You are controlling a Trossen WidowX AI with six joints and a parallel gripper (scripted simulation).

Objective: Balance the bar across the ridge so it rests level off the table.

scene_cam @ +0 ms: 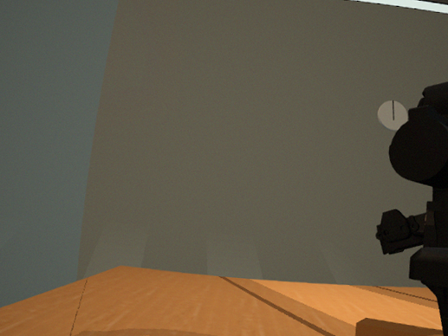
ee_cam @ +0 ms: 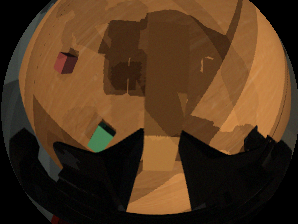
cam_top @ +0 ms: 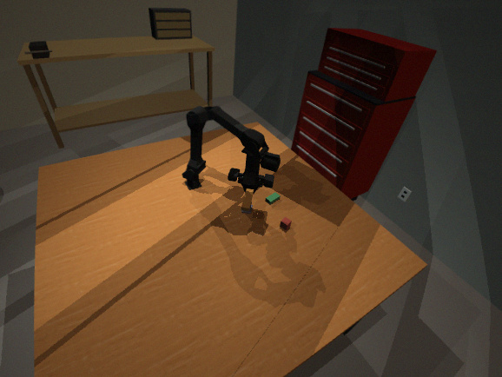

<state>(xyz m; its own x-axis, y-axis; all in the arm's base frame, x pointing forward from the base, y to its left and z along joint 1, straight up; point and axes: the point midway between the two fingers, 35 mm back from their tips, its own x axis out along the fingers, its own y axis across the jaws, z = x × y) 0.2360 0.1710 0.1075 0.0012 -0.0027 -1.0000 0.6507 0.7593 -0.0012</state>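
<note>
The bar lies 2 cm to the right of my gripper tip and 2 cm ahead of it. From my gripper tip the other things lie so: red block 18 cm ahead, 8 cm to the left, 6 cm below; then green block 12 cm to the left, 6 cm below, 2 cm ahead.
</note>
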